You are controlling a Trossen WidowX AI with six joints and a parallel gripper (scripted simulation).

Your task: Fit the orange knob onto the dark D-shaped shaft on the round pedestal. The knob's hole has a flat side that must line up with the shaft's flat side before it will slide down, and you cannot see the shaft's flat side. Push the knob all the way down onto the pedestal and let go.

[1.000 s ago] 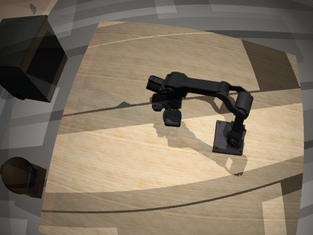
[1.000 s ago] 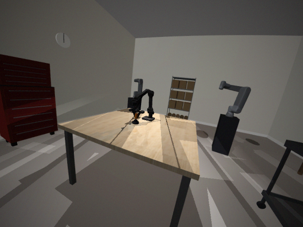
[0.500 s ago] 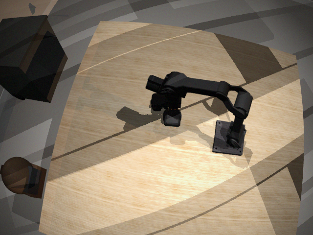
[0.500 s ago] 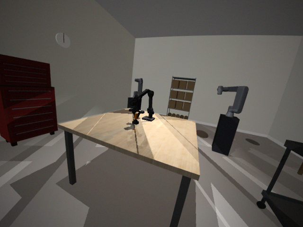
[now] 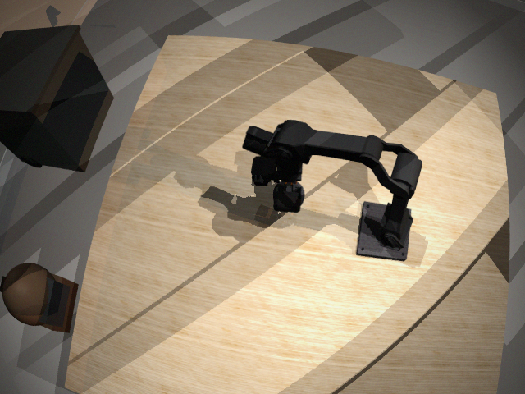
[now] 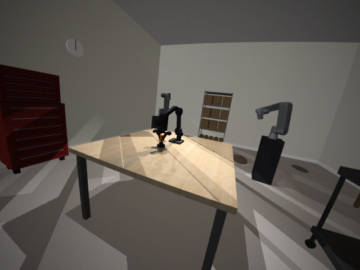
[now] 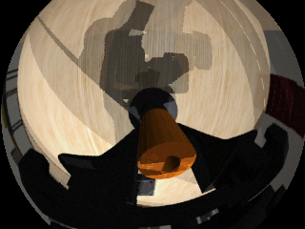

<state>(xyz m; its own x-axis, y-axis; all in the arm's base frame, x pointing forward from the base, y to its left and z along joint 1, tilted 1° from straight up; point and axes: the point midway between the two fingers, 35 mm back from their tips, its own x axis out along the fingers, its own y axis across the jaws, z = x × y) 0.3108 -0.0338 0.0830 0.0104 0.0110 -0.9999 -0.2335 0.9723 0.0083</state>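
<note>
Right now my gripper tip is 2 cm below the orange knob. Round my gripper tip: dark round pedestal (4 cm below).
</note>
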